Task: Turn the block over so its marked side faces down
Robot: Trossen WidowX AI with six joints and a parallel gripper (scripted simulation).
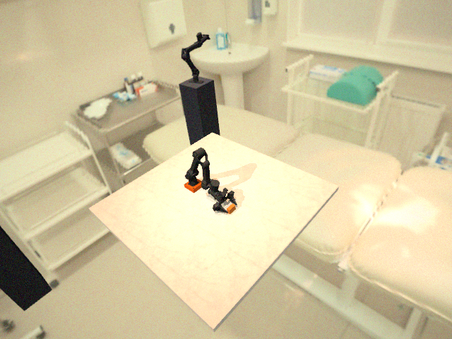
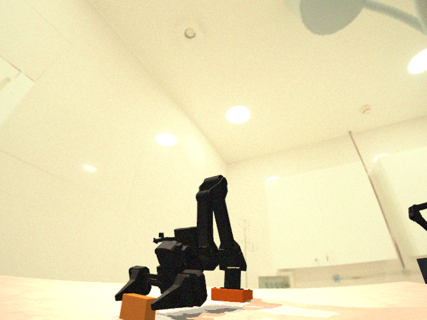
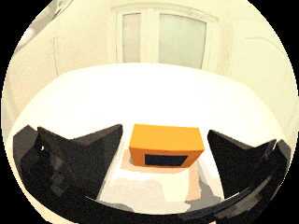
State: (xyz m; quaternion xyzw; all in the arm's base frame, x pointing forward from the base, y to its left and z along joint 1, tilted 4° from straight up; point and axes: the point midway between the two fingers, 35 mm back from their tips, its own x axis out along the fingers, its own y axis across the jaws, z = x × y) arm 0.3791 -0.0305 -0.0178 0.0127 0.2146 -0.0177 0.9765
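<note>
My gripper tip is 2 cm past the orange block and 1 cm above it.
</note>
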